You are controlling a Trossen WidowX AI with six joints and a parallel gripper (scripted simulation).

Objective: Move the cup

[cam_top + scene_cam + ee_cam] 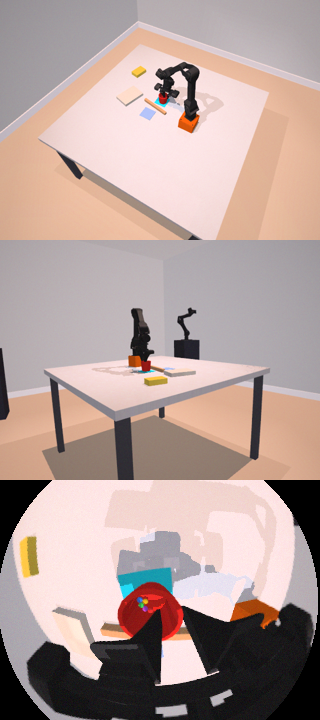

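Right now my gripper tip is 3 cm short of the red cup and 2 cm above it. Also, from my gripper tip: beige slab 26 cm ahead, 14 cm to the left, 5 cm below; then wooden bar 9 cm to the left, 6 cm below, 3 cm ahead; then pale blue pad 18 cm to the left, 7 cm below, 3 cm ahead.
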